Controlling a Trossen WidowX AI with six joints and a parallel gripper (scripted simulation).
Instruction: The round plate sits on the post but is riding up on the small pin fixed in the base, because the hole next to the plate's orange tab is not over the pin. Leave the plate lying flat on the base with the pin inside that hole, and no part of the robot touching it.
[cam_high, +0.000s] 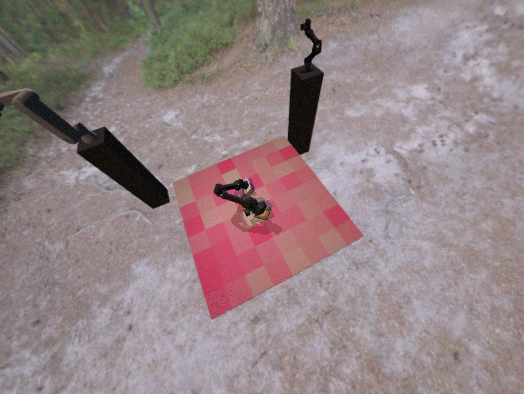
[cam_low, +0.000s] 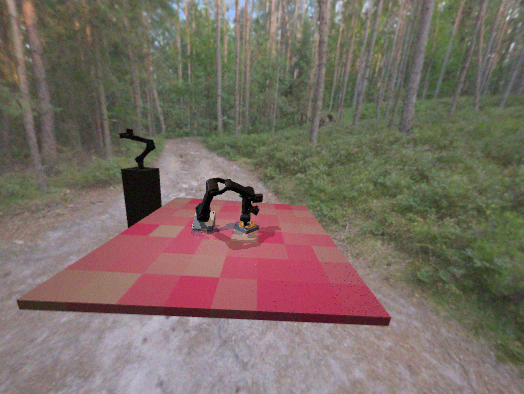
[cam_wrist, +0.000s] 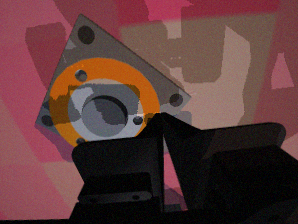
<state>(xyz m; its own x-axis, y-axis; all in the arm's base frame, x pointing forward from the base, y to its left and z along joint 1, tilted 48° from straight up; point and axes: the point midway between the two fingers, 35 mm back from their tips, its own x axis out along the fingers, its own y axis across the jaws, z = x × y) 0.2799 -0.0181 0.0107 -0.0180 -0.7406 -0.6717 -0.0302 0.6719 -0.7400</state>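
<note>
My gripper tip is 3 cm to the right of the round plate and 1 cm above it.
</note>
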